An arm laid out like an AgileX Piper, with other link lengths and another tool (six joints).
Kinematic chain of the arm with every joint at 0, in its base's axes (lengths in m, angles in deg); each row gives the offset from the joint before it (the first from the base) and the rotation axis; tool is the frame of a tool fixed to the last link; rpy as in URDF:
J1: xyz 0 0 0.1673 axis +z
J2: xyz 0 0 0 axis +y
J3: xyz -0.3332 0 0.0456 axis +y
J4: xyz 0.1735 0 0.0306 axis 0.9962 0 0.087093
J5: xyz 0 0 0 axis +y
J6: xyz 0.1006 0 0.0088 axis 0.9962 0 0.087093
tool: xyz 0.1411 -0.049 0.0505 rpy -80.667 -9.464 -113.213
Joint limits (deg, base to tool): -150..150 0..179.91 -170..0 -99.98..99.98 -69.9..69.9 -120..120
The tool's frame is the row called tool.
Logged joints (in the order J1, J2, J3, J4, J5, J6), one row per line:
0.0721, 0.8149, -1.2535, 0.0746, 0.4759, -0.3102
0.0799, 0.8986, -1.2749, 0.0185, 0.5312, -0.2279
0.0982, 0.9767, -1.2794, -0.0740, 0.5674, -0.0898
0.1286, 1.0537, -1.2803, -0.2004, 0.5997, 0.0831
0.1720, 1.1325, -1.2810, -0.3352, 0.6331, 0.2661
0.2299, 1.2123, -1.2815, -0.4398, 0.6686, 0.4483
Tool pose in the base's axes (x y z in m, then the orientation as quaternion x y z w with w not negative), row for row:
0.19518, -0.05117, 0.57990, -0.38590, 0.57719, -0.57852, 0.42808
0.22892, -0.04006, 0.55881, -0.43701, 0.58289, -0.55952, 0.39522
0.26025, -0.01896, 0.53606, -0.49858, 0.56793, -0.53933, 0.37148
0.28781, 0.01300, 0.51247, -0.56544, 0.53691, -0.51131, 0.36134
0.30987, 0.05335, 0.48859, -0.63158, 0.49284, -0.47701, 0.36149
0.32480, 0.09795, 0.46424, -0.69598, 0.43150, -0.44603, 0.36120
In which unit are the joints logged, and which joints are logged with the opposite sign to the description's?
The joints are logged in radians. Opposite sign: J4, J6.
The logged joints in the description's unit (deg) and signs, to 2 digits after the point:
4.13, 46.69, -71.82, -4.27, 27.27, 17.77
4.58, 51.49, -73.05, -1.06, 30.44, 13.06
5.63, 55.96, -73.30, 4.24, 32.51, 5.15
7.37, 60.37, -73.36, 11.48, 34.36, -4.76
9.85, 64.89, -73.40, 19.21, 36.27, -15.25
13.17, 69.46, -73.42, 25.20, 38.31, -25.69

